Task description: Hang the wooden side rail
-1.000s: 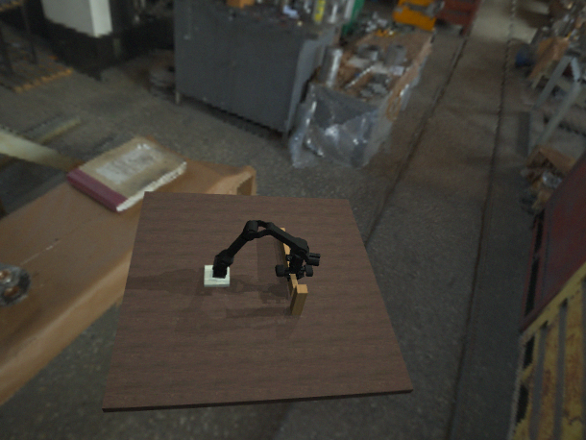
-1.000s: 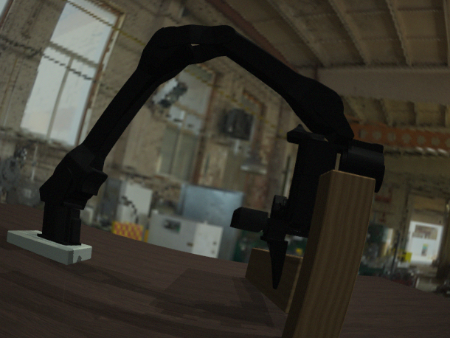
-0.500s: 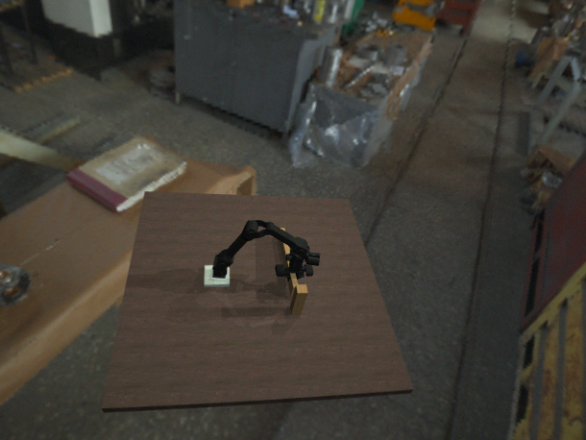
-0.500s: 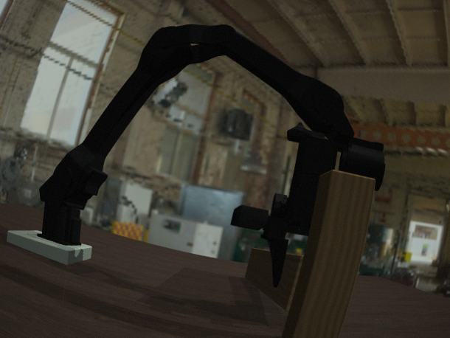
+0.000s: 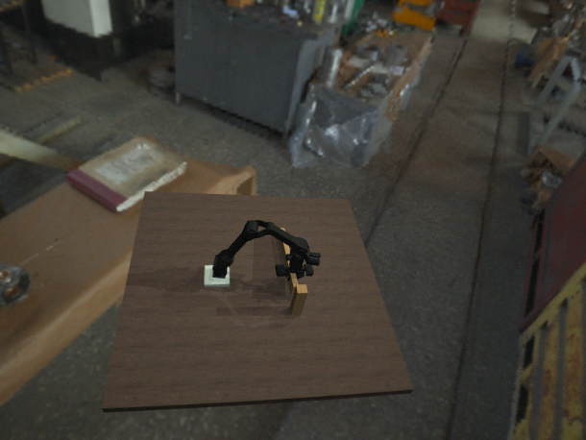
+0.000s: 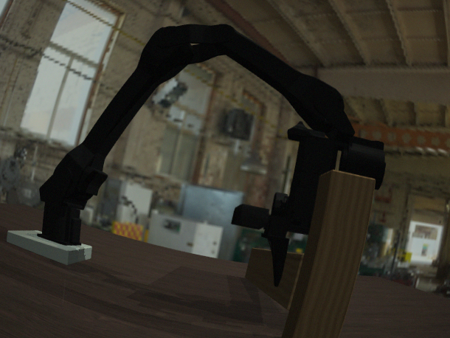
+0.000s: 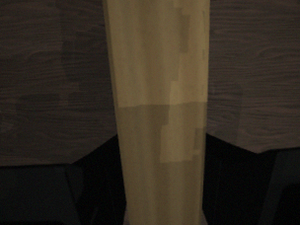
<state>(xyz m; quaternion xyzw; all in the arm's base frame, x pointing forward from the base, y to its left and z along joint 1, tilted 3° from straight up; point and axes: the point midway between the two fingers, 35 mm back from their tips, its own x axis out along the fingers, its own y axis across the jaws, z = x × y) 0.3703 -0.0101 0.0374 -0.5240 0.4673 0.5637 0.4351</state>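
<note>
My gripper tip is now 3 cm short of the wooden headboard post, 15 cm to the left of it and 4 cm below it.
</note>
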